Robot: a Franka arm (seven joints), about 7 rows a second.
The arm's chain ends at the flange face. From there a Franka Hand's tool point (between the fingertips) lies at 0.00 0.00 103.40 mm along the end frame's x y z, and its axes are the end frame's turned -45 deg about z.
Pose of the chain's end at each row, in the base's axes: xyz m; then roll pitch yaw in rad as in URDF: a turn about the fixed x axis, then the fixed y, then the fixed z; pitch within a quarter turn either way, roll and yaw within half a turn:
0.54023 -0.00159 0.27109 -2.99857 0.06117 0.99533
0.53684 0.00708 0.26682 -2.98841 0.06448 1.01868
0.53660 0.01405 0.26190 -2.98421 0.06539 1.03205
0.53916 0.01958 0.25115 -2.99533 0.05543 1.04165
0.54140 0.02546 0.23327 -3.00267 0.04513 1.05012
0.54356 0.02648 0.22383 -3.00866 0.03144 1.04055
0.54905 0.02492 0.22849 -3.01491 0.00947 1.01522
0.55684 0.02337 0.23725 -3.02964 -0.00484 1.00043
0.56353 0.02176 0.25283 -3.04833 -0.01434 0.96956
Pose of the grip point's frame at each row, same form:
0.52446 0.00118 0.16894 -2.99703 -0.05740 1.77219
0.51995 0.00975 0.16484 -2.98745 -0.06215 1.79433
0.51927 0.01664 0.16000 -2.98382 -0.06443 1.80719
0.52329 0.02229 0.14901 -2.99875 -0.06377 1.81842
0.52668 0.02858 0.13097 -3.01122 -0.06596 1.82807
0.53011 0.03063 0.12139 -3.02513 -0.07151 1.81968
0.53744 0.03099 0.12592 -3.04508 -0.08273 1.79602
0.54739 0.03003 0.13450 -3.06569 -0.08251 1.78296
0.55642 0.02842 0.14989 -3.08570 -0.07606 1.75350

